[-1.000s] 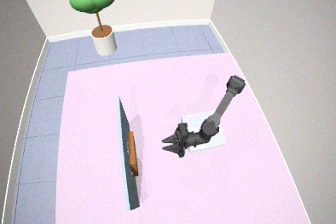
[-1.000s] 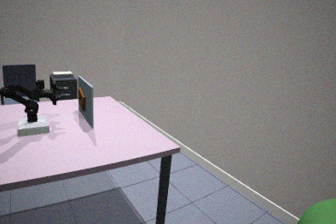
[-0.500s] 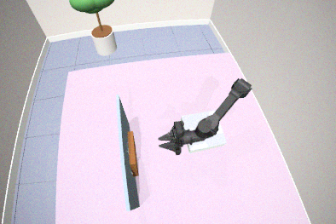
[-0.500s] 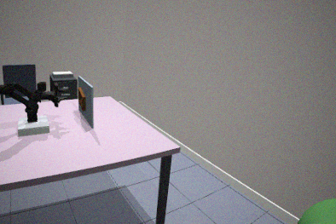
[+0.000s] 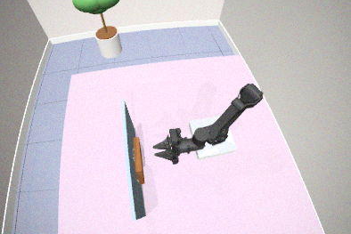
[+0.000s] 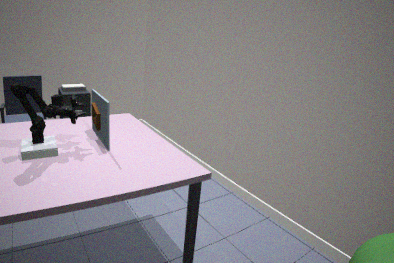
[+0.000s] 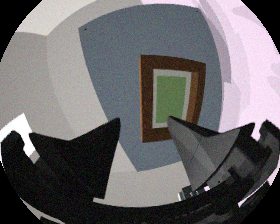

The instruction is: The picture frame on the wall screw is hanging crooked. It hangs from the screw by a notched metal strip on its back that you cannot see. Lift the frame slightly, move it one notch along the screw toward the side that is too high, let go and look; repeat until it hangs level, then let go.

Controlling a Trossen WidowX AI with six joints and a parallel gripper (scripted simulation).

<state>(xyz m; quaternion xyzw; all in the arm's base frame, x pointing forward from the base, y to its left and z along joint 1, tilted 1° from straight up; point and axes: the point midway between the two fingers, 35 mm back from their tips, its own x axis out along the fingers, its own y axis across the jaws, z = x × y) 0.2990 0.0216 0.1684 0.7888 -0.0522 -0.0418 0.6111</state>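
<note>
Now: gripper tip 8 cm short of the brown wooden picture frame and 6 cm above it. Also, from my gripper tip: wall panel 9 cm ahead, 7 cm below.
</note>
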